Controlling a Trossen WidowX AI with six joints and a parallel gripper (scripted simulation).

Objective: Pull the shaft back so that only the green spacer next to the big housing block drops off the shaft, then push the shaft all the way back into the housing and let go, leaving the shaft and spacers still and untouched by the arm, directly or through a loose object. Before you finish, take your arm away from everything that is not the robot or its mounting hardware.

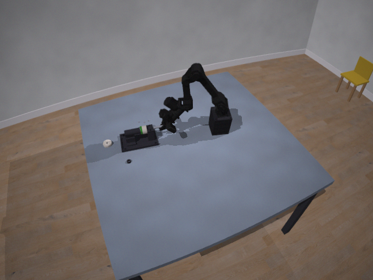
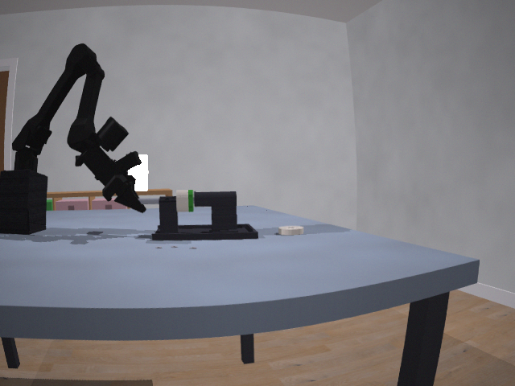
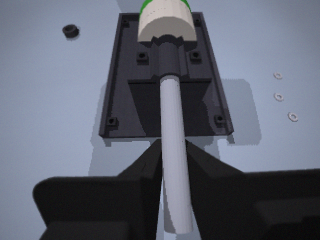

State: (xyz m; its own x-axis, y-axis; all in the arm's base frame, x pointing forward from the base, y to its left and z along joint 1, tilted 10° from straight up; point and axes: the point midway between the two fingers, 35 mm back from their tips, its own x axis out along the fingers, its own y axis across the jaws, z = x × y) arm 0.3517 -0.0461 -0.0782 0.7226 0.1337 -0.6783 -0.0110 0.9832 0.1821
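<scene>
My hand is 70 mm short of the grey shaft. Also, from my hand: green spacer 140 mm ahead; white spacer 120 mm ahead; black ring 240 mm ahead, 160 mm to the left, 80 mm below.
</scene>
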